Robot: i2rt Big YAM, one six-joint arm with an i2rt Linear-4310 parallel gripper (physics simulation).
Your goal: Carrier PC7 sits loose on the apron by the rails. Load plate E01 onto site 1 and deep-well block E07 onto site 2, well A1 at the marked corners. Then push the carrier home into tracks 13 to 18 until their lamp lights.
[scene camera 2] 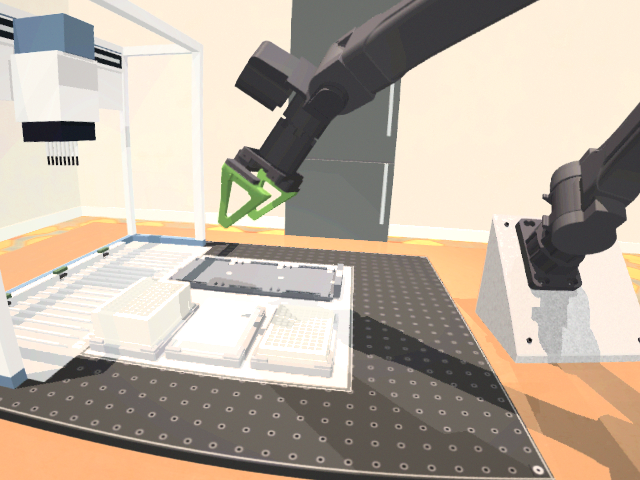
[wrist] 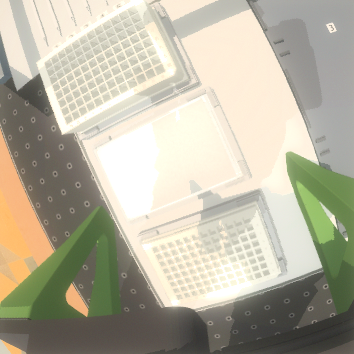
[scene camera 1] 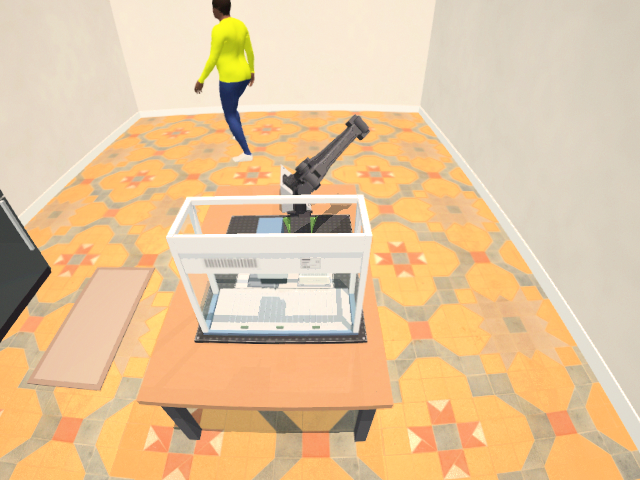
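Where they show: gripper, fingertip midpoint: [scene camera 2: 237, 221] [wrist: 193, 188]; arm's base, origin of the base link: [scene camera 2: 545, 255] [scene camera 1: 290, 185].
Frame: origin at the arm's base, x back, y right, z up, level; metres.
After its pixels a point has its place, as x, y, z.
Observation:
The grey carrier [scene camera 2: 258, 279] @(-0.479, 0.100, -0.105) [wrist: 307, 60] @(-0.521, 0.081, -0.105) lies flat on the white apron [scene camera 2: 343, 338] @(-0.325, -0.076, -0.115) [wrist: 225, 50] @(-0.568, 0.015, -0.115) beside the rails [scene camera 2: 67, 310] @(-0.761, -0.064, -0.113); a "3" shows on it in the wrist view. No labware shows on its visible part. A tall deep-well block [scene camera 2: 142, 310] @(-0.589, -0.130, -0.063) [wrist: 107, 70] @(-0.595, -0.086, -0.064), a flat pale plate [scene camera 2: 212, 333] @(-0.497, -0.128, -0.089) [wrist: 175, 155] @(-0.498, -0.075, -0.089) and a low welled plate [scene camera 2: 297, 333] @(-0.388, -0.113, -0.090) [wrist: 215, 255] @(-0.387, -0.089, -0.098) sit in a row of separate holders. Their labels and A1 corners are not readable. My gripper [scene camera 2: 239, 222] @(-0.481, -0.041, 0.039) [wrist: 193, 188] @(-0.481, -0.041, 0.039) is open and empty, high above the apron, touching nothing.
A white frame [scene camera 1: 271, 245] @(-0.891, 0.047, 0.333) [scene camera 2: 197, 144] @(-0.667, 0.316, 0.135) stands around the rails. A pipetting head [scene camera 2: 56, 93] @(-0.787, 0.003, 0.221) hangs inside it. Small dark-green blocks [scene camera 2: 60, 270] @(-0.861, 0.052, -0.095) line the rails' far end. The perforated black board [scene camera 2: 403, 361] @(-0.248, -0.128, -0.115) surrounds the apron. A person [scene camera 1: 232, 51] is behind the table.

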